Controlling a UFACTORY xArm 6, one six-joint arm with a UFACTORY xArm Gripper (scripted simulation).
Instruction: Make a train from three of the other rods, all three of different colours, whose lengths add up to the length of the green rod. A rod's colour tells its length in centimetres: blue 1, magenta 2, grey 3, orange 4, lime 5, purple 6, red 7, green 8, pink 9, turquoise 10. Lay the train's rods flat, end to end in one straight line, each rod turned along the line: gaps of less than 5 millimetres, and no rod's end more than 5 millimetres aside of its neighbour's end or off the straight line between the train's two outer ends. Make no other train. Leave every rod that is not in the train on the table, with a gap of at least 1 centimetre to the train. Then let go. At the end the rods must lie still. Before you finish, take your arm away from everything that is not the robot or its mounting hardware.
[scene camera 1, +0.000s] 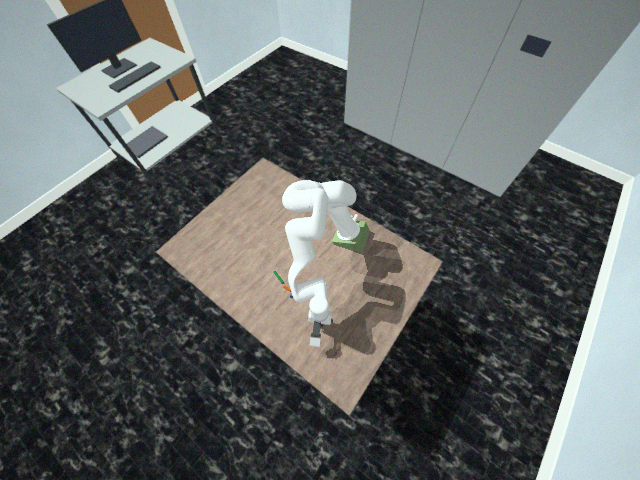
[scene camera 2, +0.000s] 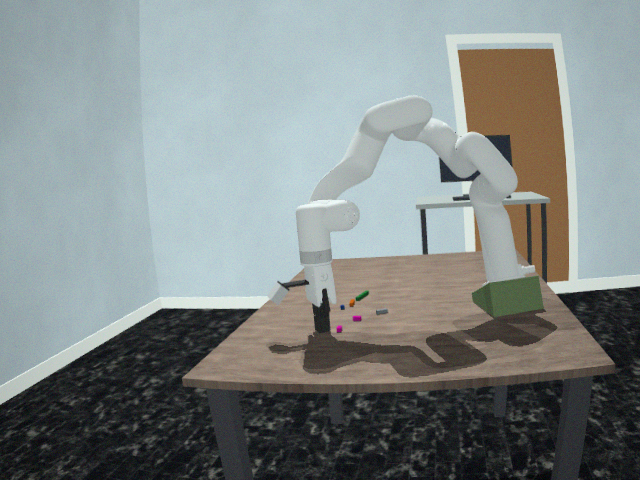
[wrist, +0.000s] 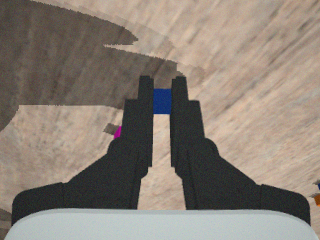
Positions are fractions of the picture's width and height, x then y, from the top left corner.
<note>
I see my gripper (scene camera 2: 0.50, 0.69).
My gripper is seen too in the wrist view (wrist: 0.51, 0.40).
</note>
